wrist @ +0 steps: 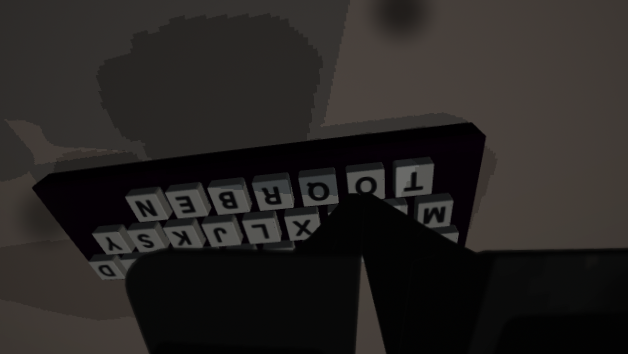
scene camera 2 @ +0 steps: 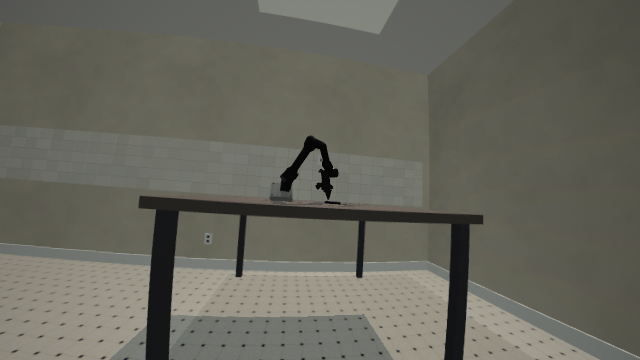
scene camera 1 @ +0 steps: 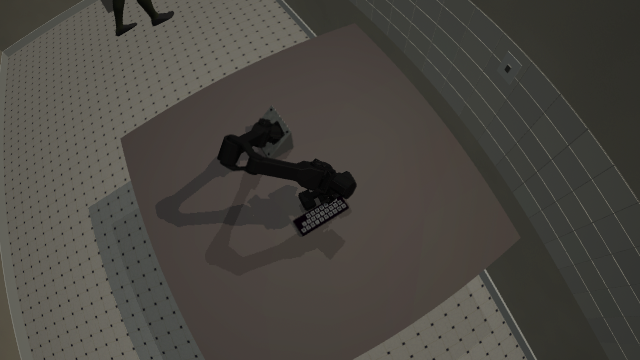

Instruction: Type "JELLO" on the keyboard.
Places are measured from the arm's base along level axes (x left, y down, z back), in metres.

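Pixels of known places: gripper, fingertip midpoint: (wrist: 358, 205) (scene camera 2: 328, 199) (scene camera 1: 329, 202); arm's base at its link origin: (scene camera 2: 285, 188) (scene camera 1: 275, 132).
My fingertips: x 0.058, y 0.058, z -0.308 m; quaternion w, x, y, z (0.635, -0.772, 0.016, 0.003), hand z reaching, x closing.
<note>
Ahead of a thing's pixels: the offset from my fingertips to its top centre.
A dark keyboard @[dy +0.009, dx -0.044, dz -0.020 m] (scene camera 1: 322, 216) (scene camera 2: 333, 202) (wrist: 450, 150) with light keys lies on the table; its letters look upside down in the wrist view. My gripper (scene camera 2: 328, 198) (wrist: 358, 205) is shut and empty, pointing down, its tips overlapping the near edge of the O key @[dy +0.009, dx +0.004, dz +0.002 m] (wrist: 366, 180). Whether they touch it cannot be told. The E key @[dy +0.009, dx -0.068, dz -0.004 m] (wrist: 187, 201) is in the same row, further left. The J key @[dy +0.009, dx -0.058, dz -0.021 m] (wrist: 220, 234) and the L key @[dy +0.009, dx -0.040, dz -0.020 m] (wrist: 262, 230) are in the middle row. The fingers hide part of the middle row and most of the nearest row.
The table (scene camera 1: 400, 150) (scene camera 2: 210, 206) carries the arm's grey base (scene camera 1: 282, 146) (scene camera 2: 281, 196) behind the keyboard. The arm's shadows fall over the table beside the keyboard. A person's legs (scene camera 1: 119, 20) show on the floor beyond the table in scene camera 1.
</note>
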